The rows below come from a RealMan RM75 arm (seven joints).
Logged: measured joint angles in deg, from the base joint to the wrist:
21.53, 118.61, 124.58, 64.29, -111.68, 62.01, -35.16
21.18, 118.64, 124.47, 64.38, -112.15, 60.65, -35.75
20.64, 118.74, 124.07, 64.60, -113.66, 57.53, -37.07
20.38, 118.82, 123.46, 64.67, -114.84, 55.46, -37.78
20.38, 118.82, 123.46, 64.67, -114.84, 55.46, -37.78
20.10, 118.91, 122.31, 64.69, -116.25, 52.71, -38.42
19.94, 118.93, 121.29, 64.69, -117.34, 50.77, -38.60
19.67, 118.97, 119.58, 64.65, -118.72, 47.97, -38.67
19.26, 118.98, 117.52, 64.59, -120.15, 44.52, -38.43
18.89, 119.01, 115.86, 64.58, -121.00, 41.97, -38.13
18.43, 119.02, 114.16, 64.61, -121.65, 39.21, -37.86
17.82, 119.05, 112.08, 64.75, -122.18, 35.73, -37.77
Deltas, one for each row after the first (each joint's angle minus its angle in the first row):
-0.35, 0.03, -0.11, 0.09, -0.47, -1.36, -0.59
-0.89, 0.13, -0.51, 0.31, -1.98, -4.48, -1.91
-1.15, 0.21, -1.12, 0.38, -3.16, -6.55, -2.62
-1.15, 0.21, -1.12, 0.38, -3.16, -6.55, -2.62
-1.43, 0.30, -2.27, 0.40, -4.57, -9.30, -3.26
-1.59, 0.32, -3.29, 0.40, -5.66, -11.24, -3.44
-1.86, 0.36, -5.00, 0.36, -7.04, -14.04, -3.51
-2.27, 0.37, -7.06, 0.30, -8.47, -17.49, -3.27
-2.64, 0.40, -8.72, 0.29, -9.32, -20.04, -2.97
-3.10, 0.41, -10.42, 0.32, -9.97, -22.80, -2.70
-3.71, 0.44, -12.50, 0.46, -10.50, -26.28, -2.61

